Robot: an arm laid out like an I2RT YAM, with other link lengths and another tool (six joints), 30 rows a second.
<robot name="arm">
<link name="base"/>
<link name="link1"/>
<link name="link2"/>
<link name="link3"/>
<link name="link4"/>
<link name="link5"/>
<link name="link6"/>
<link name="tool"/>
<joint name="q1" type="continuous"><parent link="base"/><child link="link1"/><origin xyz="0 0 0.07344"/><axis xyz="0 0 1"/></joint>
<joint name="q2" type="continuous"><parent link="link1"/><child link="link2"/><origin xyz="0.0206 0.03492 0.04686"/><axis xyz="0 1 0"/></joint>
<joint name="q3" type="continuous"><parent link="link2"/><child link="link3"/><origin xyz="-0.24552 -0.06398 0"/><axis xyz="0 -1 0"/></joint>
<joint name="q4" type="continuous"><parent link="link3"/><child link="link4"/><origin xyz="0.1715 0.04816 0.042"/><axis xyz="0 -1 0"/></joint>
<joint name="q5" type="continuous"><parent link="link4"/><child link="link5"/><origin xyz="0.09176 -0.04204 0.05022"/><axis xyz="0 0 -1"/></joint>
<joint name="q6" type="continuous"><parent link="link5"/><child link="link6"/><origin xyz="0.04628 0 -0.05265"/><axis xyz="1 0 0"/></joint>
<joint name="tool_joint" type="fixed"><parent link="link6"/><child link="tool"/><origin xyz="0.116 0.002 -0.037" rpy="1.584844 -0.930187 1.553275"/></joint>
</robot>
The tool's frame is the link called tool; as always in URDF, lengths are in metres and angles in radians. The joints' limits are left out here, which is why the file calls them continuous.
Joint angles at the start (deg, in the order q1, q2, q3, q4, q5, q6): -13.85 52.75 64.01 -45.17 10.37 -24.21
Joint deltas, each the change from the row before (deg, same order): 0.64 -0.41 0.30 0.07 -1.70 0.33; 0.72 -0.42 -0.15 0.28 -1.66 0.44; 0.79 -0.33 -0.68 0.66 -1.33 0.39; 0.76 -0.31 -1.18 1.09 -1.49 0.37; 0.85 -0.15 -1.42 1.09 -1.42 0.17; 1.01 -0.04 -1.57 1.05 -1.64 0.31; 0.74 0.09 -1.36 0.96 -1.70 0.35; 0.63 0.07 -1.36 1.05 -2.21 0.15; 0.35 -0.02 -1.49 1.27 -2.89 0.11; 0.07 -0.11 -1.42 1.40 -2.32 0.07; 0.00 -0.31 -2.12 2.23 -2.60 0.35; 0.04 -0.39 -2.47 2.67 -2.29 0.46; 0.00 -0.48 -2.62 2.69 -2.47 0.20
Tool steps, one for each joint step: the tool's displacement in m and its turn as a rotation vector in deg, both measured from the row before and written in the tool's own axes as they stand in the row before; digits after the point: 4 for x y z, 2 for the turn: 0.0078 -0.0007 -0.0016 0.37 2.35 0.11; 0.0073 -0.0025 -0.0006 0.60 2.26 0.12; 0.0061 -0.0038 0.0010 0.69 1.91 0.00; 0.0059 -0.0051 0.0024 0.86 1.97 -0.02; 0.0050 -0.0067 0.0034 1.22 1.76 -0.31; 0.0053 -0.0086 0.0041 1.67 1.90 -0.27; 0.0047 -0.0078 0.0039 1.62 1.73 -0.07; 0.0055 -0.0079 0.0039 1.76 2.13 -0.20; 0.0062 -0.0081 0.0039 1.85 2.60 -0.09; 0.0043 -0.0057 0.0034 1.18 2.07 0.01; 0.0044 -0.0064 0.0044 1.03 2.43 0.27; 0.0034 -0.0062 0.0048 0.76 2.27 0.31; 0.0029 -0.0070 0.0045 0.89 2.37 0.06
